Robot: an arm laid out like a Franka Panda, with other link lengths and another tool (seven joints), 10 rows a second.
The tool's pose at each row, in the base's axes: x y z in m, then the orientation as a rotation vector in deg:
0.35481, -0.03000, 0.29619, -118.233, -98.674, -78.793
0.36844, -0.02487, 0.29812, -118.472, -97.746, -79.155
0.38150, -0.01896, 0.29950, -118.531, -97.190, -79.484
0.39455, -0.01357, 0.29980, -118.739, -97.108, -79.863
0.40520, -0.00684, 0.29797, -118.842, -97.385, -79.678
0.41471, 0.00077, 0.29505, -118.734, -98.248, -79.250
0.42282, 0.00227, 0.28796, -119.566, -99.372, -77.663
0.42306, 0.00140, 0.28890, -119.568, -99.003, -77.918
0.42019, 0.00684, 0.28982, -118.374, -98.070, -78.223
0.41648, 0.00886, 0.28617, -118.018, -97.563, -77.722
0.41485, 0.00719, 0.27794, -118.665, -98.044, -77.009
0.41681, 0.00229, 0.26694, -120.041, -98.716, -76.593
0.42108, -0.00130, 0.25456, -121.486, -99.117, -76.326
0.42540, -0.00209, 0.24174, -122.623, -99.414, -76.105
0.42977, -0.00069, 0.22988, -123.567, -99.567, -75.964
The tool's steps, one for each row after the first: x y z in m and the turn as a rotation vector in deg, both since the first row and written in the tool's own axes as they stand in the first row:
0.00419, 0.01042, 0.00947, -0.295, 0.238, 0.581
0.00860, 0.01986, 0.01942, -0.509, 0.458, 0.895
0.01189, 0.02899, 0.02967, -0.862, 0.421, 0.875
0.01482, 0.03475, 0.04064, -0.805, 0.218, 0.734
0.01771, 0.03878, 0.05214, -0.523, -0.097, 0.227
0.01340, 0.04193, 0.06162, 0.052, -1.374, -0.119
0.01340, 0.04284, 0.06068, -0.091, -1.194, 0.079
0.01814, 0.03898, 0.06184, 0.360, 0.001, 0.571
0.01731, 0.03361, 0.06312, 0.909, 0.317, 1.020
0.01052, 0.02926, 0.06599, 1.036, -0.438, 0.901
-0.00072, 0.02780, 0.07049, 0.582, -1.689, 0.627
-0.01211, 0.02721, 0.07785, 0.008, -2.857, 0.506
-0.02180, 0.02551, 0.08718, -0.440, -3.771, 0.422
-0.02924, 0.02352, 0.09730, -0.835, -4.487, 0.403

